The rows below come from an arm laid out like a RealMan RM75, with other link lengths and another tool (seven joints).
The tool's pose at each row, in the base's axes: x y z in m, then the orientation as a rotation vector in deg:
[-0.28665, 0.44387, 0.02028, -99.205, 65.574, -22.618]
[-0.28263, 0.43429, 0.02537, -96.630, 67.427, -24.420]
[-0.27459, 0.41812, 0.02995, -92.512, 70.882, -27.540]
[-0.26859, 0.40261, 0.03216, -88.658, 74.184, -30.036]
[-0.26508, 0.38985, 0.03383, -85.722, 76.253, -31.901]
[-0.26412, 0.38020, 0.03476, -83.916, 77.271, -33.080]
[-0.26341, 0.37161, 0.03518, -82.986, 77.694, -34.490]
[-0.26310, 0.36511, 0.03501, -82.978, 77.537, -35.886]
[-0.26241, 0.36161, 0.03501, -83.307, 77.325, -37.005]
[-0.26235, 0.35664, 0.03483, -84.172, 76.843, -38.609]
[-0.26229, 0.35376, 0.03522, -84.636, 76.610, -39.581]
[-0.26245, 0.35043, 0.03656, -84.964, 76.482, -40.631]
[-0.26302, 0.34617, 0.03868, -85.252, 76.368, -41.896]
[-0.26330, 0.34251, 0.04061, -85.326, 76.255, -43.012]
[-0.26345, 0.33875, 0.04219, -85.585, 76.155, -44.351]
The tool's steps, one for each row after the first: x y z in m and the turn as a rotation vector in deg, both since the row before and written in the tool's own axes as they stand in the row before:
[0.00882, -0.00574, -0.00481, 1.849, 1.931, 1.443]
[0.01643, -0.00747, -0.00461, 2.722, 3.632, 2.434]
[0.01554, -0.00527, -0.00349, 2.260, 3.282, 2.468]
[0.01229, -0.00418, -0.00306, 1.840, 2.257, 1.679]
[0.00889, -0.00244, -0.00315, 1.234, 1.268, 0.904]
[0.00801, -0.00193, -0.00256, 0.955, 1.085, 0.046]
[0.00617, -0.00097, -0.00182, 0.565, 0.747, -0.715]
[0.00344, -0.00079, -0.00050, 0.252, 0.561, -0.804]
[0.00474, -0.00052, -0.00141, 0.162, 0.708, -1.451]
[0.00266, -0.00069, -0.00093, 0.104, 0.469, -0.820]
[0.00287, -0.00148, -0.00157, 0.167, 0.585, -0.737]
[0.00356, -0.00209, -0.00243, 0.249, 0.730, -0.809]
[0.00314, -0.00194, -0.00189, 0.345, 0.636, -0.611]
[0.00336, -0.00165, -0.00163, 0.271, 0.790, -0.822]

